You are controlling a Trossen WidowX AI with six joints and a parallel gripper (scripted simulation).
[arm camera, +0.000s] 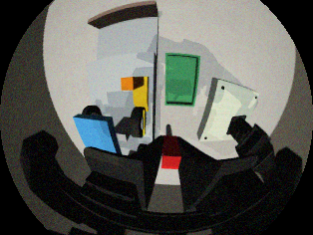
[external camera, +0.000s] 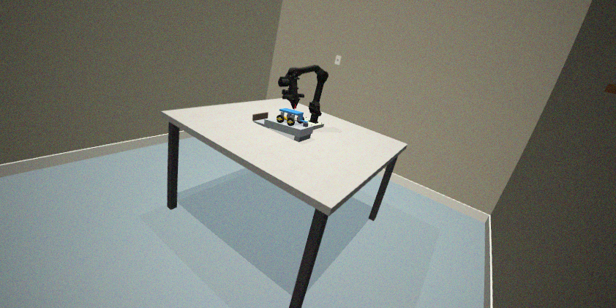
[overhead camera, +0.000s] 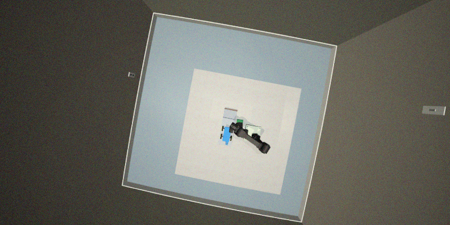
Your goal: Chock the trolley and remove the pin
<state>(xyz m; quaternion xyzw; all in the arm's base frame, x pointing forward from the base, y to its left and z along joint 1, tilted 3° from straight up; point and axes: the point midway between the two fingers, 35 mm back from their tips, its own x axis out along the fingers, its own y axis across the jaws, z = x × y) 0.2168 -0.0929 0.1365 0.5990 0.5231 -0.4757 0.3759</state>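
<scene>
Now: the green tray 30 mm behind my gripper tip, 40 mm to the right of it and 150 mm below it. From my gripper tip the other things lie so: blue trolley (110 mm ahead, 40 mm to the left, 30 mm below); then red-headed stop pin (right at my gripper tip); then yellow chock (40 mm ahead, 40 mm to the right, 60 mm below).
</scene>
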